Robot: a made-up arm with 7 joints. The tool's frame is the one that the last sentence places. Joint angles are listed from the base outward.
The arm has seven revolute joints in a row. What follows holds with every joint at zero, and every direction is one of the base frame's. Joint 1 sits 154.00 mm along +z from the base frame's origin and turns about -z. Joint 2 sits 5.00 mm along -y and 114.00 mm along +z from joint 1 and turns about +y. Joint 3 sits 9.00 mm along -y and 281.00 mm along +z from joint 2 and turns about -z. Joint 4 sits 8.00 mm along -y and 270.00 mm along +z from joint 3 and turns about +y. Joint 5 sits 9.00 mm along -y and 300.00 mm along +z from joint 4 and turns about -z. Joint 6 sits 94.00 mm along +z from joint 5 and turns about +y. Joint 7 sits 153.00 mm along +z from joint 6 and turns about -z. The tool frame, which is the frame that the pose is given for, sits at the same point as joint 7; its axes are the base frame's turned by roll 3.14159, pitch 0.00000 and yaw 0.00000 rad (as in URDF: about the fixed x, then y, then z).
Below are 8 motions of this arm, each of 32 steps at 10 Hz.
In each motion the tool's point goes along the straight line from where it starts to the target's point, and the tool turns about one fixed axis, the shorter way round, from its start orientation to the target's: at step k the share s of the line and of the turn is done. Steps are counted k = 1, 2, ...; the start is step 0. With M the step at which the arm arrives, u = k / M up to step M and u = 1 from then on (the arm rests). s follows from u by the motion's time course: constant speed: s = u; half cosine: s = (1 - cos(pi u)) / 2; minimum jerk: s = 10 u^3 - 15 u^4 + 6 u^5.
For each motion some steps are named. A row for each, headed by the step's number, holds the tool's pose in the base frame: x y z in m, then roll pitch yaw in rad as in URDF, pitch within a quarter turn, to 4 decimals.
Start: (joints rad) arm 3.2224 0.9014 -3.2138 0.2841 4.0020 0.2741 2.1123
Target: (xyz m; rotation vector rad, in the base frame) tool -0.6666 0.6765 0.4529 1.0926 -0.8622 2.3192
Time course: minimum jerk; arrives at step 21
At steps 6, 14, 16, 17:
6: -0.7488 0.1828 0.9504 2.6129 -0.9406 0.2397
14: -0.6868 0.5554 0.5750 -0.4660 -1.2293 2.9292
16: -0.6754 0.6238 0.5060 -0.5618 -1.0542 2.9520
17: -0.6715 0.6471 0.4825 -0.5867 -0.9943 2.9513

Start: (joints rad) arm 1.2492 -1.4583 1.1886 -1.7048 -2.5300 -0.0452 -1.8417
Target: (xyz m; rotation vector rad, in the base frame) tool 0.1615 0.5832 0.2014 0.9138 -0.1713 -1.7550
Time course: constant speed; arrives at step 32
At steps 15, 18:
15: 0.2336 0.6090 0.1485 0.6573 0.8236 -1.9548
18: 0.2209 0.6044 0.1578 0.6643 0.7690 -1.9033

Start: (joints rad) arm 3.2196 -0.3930 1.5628 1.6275 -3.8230 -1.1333 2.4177
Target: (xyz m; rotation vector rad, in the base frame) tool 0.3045 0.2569 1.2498 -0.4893 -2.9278 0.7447
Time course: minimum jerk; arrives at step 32
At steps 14, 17, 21, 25, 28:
14: 0.1955 0.3801 0.9001 -1.5944 -0.0803 -2.6829
17: 0.2264 0.3452 0.9991 -1.8799 0.0280 -2.8912
21: 0.2646 0.3020 1.1217 -2.2555 0.0709 3.1049
25: 0.2915 0.2716 1.2082 -2.5199 0.0356 2.9028
28: 0.3017 0.2601 1.2407 -2.6167 0.0088 2.8303

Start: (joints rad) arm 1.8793 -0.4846 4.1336 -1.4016 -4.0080 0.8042 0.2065
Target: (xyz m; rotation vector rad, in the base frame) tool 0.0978 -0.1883 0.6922 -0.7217 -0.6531 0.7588
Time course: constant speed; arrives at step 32
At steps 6, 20, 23, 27, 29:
6: -0.2909 0.0154 0.8902 -1.4069 0.6261 -0.3115
20: -0.0816 -0.0943 0.7836 -0.9851 0.2156 0.4545
23: -0.0367 -0.1178 0.7607 -0.9467 0.1002 0.5833
27: 0.0231 -0.1491 0.7303 -0.9193 -0.0594 0.7477
29: 0.0530 -0.1648 0.7150 -0.9154 -0.1404 0.8291

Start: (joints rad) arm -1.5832 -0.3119 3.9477 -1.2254 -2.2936 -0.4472 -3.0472
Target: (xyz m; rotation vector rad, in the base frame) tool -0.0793 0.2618 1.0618 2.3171 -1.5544 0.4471
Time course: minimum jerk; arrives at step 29
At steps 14, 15, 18, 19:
14: 0.1315 0.1931 1.0933 -2.8516 -0.5669 -2.2352
15: 0.1059 0.2014 1.0895 -2.9048 -0.5717 -2.1000
18: 0.0325 0.2254 1.0785 -3.0553 -0.5520 -1.7137
19: 0.0107 0.2325 1.0752 -3.0967 -0.5369 -1.6014

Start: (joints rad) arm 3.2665 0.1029 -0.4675 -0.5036 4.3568 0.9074 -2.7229
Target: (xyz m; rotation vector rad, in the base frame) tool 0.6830 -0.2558 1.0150 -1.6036 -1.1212 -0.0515
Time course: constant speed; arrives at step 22
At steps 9, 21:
9: 0.3925 -0.0884 1.1543 -2.1347 -0.5977 1.1333
21: 0.6607 -0.2429 1.0257 -2.0491 -0.5957 0.8709

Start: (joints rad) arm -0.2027 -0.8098 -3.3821 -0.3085 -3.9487 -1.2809 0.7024
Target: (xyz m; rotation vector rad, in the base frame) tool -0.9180 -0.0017 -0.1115 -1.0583 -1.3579 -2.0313
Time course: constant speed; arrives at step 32
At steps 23, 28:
23: -0.8432 -0.0652 0.2005 1.1818 -1.1842 3.1053
28: -0.8847 -0.0299 0.0272 1.1971 -1.0483 3.0939

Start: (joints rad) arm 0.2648 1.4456 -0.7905 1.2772 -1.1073 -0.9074 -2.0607
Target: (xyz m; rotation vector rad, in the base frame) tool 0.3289 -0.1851 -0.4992 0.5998 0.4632 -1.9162
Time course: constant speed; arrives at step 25
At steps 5, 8, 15, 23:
5: 0.7207 -0.0329 -0.1338 0.2502 -0.4095 -1.0010
8: 0.6620 -0.0557 -0.1886 0.2741 -0.2417 -1.1399
15: 0.5248 -0.1090 -0.3165 0.2394 0.1507 -1.4476
23: 0.3681 -0.1699 -0.4627 0.0293 0.5556 -1.8770

